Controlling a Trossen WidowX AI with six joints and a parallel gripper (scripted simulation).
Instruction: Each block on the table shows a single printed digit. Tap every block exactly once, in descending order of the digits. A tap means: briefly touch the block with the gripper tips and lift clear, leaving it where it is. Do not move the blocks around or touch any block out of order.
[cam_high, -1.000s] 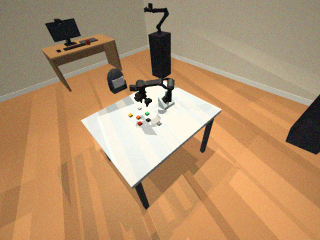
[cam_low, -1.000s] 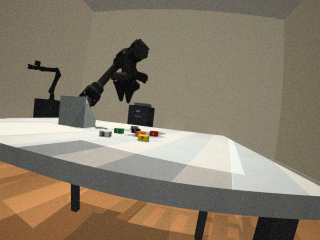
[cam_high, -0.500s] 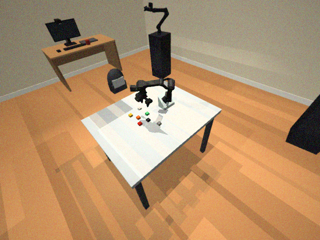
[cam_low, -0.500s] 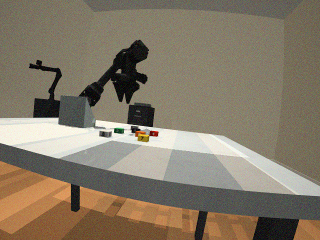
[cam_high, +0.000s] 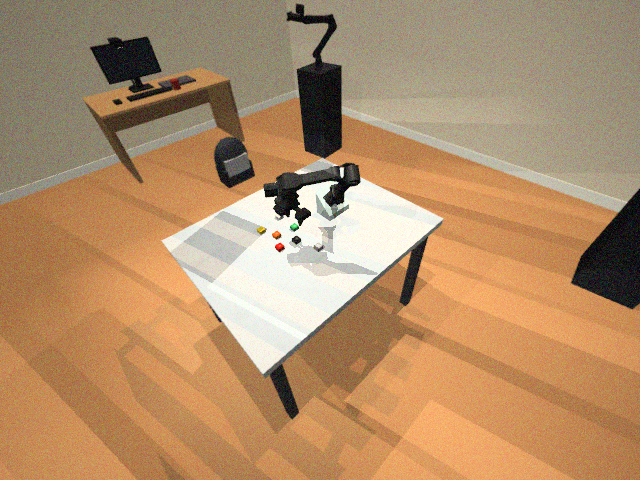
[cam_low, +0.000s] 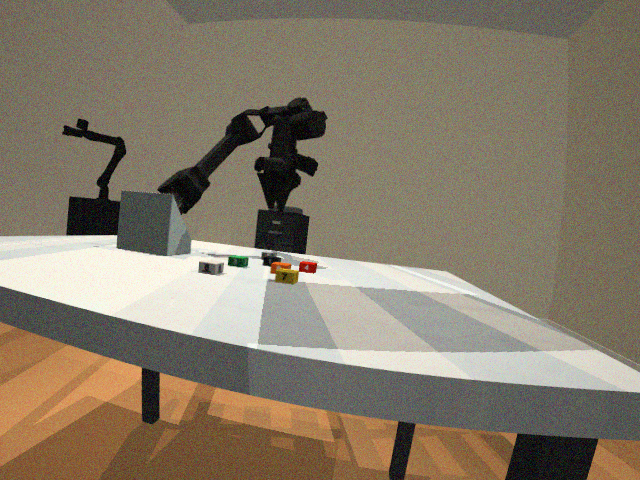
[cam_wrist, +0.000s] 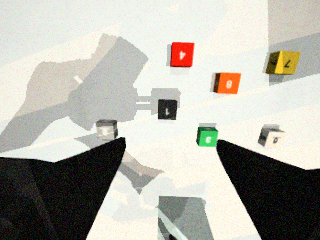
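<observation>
Now: the grey block 120 mm below my gripper tip, 110 mm to the left of it and 30 mm behind it. The rest, counted from my gripper tip: red block (120 mm below, 90 mm ahead, 30 mm to the right); then green block (120 mm below, 70 mm to the right, 50 mm behind); then black block (120 mm below).
</observation>
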